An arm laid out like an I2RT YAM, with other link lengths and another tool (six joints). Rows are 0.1 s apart.
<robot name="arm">
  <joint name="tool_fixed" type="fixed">
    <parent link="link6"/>
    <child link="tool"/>
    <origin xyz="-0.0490 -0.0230 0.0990" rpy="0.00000 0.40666 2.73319"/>
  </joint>
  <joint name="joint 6" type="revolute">
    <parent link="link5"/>
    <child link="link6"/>
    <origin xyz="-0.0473 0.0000 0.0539" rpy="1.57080 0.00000 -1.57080"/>
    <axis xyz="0 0 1"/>
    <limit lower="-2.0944" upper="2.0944"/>
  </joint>
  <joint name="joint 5" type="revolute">
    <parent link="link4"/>
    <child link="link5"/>
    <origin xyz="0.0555 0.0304 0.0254" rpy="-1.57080 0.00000 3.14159"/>
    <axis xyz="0 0 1"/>
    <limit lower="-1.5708" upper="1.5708"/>
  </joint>
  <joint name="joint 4" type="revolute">
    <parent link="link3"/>
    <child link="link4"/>
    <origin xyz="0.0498 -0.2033 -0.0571" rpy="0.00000 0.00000 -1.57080"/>
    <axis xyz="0 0 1"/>
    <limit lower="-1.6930" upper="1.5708"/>
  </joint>
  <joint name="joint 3" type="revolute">
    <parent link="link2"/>
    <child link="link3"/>
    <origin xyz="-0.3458 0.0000 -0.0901" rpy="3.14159 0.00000 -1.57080"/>
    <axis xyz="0 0 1"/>
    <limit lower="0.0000" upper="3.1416"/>
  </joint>
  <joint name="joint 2" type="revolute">
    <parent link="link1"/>
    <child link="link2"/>
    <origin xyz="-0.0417 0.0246 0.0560" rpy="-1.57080 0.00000 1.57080"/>
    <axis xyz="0 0 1"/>
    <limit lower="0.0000" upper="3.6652"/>
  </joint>
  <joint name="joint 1" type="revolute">
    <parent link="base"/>
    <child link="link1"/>
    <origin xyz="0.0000 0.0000 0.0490" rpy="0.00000 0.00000 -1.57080"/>
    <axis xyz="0 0 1"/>
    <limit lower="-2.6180" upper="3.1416"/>
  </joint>
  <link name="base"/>
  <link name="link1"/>
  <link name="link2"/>
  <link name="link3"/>
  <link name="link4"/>
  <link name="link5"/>
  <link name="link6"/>
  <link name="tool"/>
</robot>
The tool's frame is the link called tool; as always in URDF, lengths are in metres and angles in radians.
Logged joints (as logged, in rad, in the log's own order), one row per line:
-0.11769, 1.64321, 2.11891, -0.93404, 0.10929, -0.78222
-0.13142, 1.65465, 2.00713, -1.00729, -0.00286, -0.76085
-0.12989, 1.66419, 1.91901, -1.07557, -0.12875, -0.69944
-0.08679, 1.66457, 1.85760, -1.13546, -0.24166, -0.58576
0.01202, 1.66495, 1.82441, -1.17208, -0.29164, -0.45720
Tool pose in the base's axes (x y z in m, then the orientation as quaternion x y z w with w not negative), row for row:
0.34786, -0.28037, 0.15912, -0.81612, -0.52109, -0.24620, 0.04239
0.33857, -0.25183, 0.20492, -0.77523, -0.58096, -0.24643, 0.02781
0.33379, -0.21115, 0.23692, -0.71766, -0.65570, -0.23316, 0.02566
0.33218, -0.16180, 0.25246, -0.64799, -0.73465, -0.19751, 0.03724
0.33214, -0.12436, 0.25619, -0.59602, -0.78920, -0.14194, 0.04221
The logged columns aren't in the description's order. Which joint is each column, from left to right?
Columns, left to right: joint 5, joint 3, joint 2, joint 4, joint 6, joint 1.
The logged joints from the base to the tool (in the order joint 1, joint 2, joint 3, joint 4, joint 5, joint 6), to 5 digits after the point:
-0.78222, 2.11891, 1.64321, -0.93404, -0.11769, 0.10929
-0.76085, 2.00713, 1.65465, -1.00729, -0.13142, -0.00286
-0.69944, 1.91901, 1.66419, -1.07557, -0.12989, -0.12875
-0.58576, 1.85760, 1.66457, -1.13546, -0.08679, -0.24166
-0.45720, 1.82441, 1.66495, -1.17208, 0.01202, -0.29164

